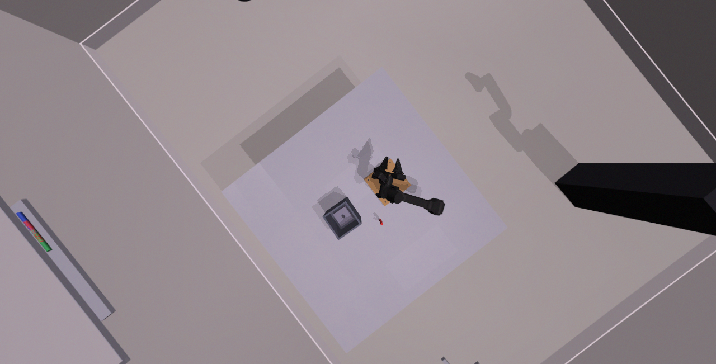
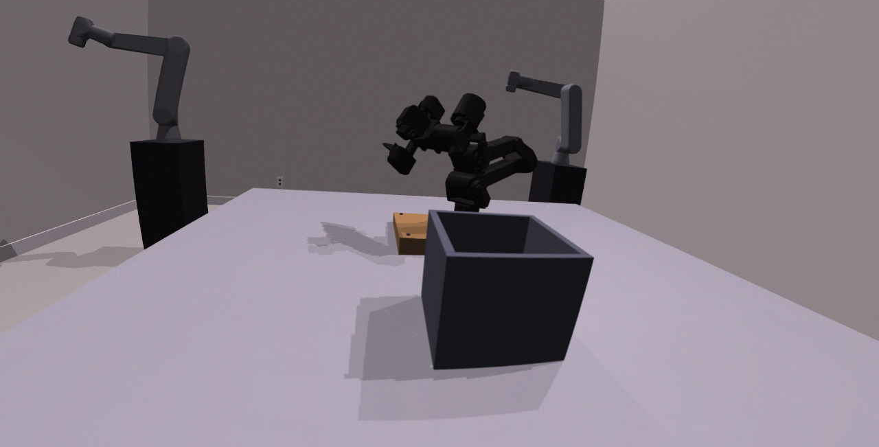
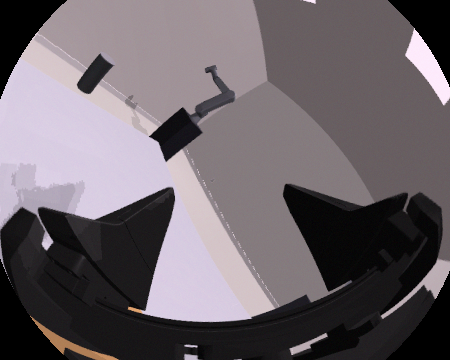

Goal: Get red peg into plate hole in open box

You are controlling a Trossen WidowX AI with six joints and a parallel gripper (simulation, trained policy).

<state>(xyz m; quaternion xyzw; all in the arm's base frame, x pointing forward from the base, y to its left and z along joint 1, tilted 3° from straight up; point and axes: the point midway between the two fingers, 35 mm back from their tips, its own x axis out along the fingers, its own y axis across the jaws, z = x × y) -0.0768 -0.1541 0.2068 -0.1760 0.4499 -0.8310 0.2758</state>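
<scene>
Right now the red peg is 28 cm ahead of my gripper tip, 28 cm to the left of it and 20 cm below it. From my gripper tip the other things lie so: pale plate (43 cm ahead, 10 cm to the left, 19 cm below).
</scene>
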